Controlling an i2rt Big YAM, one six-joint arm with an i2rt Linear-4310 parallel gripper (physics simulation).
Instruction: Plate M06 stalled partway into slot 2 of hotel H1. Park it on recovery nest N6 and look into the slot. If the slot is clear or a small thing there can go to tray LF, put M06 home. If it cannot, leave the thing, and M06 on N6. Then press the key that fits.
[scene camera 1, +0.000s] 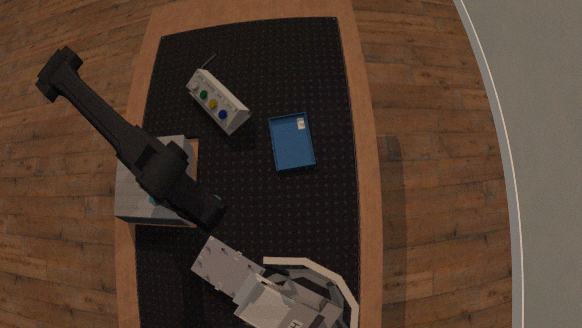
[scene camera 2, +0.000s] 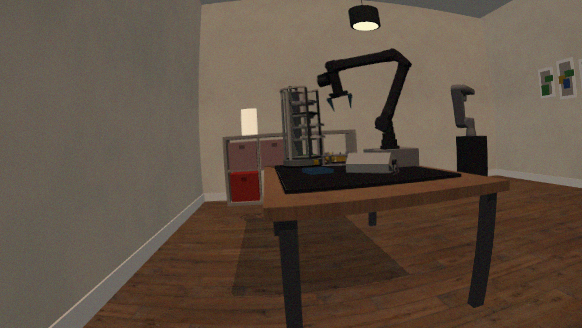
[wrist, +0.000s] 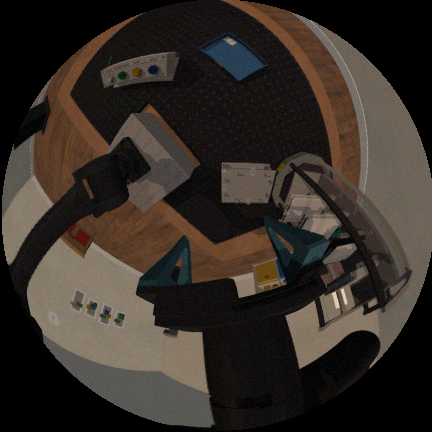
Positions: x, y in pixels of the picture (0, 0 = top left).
Labels:
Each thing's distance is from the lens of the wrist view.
my gripper (wrist: 224, 229): 0.15 m
slotted rack tower (wrist: 378, 248): 0.26 m

